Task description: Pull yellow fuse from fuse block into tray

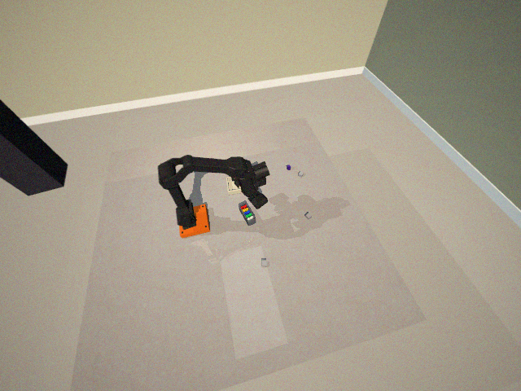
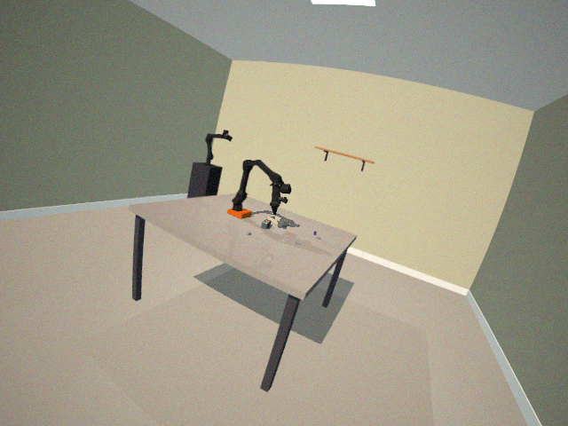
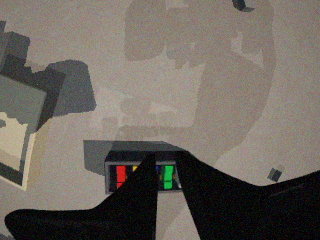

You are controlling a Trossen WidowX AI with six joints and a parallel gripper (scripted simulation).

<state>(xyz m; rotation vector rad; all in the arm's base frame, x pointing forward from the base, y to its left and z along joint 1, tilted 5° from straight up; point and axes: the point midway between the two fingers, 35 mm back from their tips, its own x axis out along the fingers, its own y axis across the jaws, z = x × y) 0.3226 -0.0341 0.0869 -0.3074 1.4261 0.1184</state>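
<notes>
Now: gripper tip 5 cm past the yellow fuse, 1 cm to the right of it and 8 cm above it. Also, from my gripper tip: cream tray: 3 cm behind, 19 cm to the left, 10 cm below.
</notes>
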